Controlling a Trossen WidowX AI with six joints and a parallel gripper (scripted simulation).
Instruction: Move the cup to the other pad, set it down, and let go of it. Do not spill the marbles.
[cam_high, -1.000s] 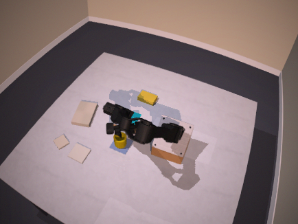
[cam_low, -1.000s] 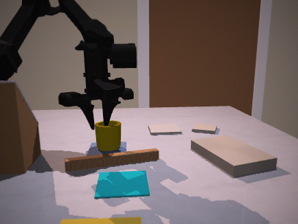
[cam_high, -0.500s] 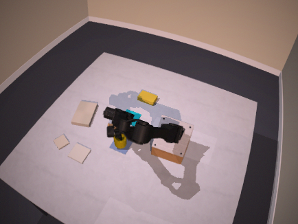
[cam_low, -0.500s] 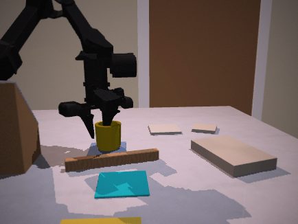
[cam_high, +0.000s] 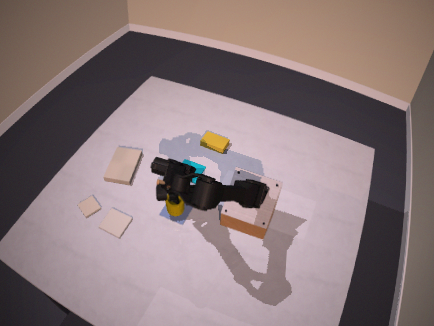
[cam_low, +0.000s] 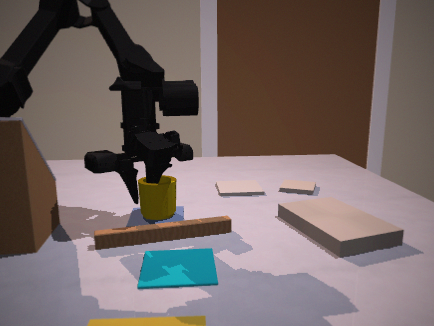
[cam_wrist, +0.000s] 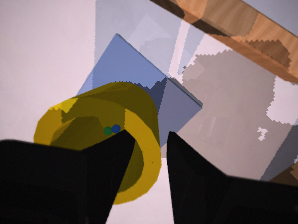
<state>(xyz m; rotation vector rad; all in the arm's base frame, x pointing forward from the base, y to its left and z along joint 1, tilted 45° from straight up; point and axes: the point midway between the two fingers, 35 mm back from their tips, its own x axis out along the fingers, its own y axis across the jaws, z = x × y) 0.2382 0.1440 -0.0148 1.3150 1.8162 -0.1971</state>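
My gripper tip is now 20 mm short of the yellow cup and 20 mm to the right of it. The rest, counted from my gripper tip: cyan pad 70 mm ahead, 180 mm to the right, 40 mm below; then blue pad 20 mm ahead, 10 mm to the left, 40 mm below; then wooden bar 50 mm ahead, 90 mm to the right, 30 mm below.
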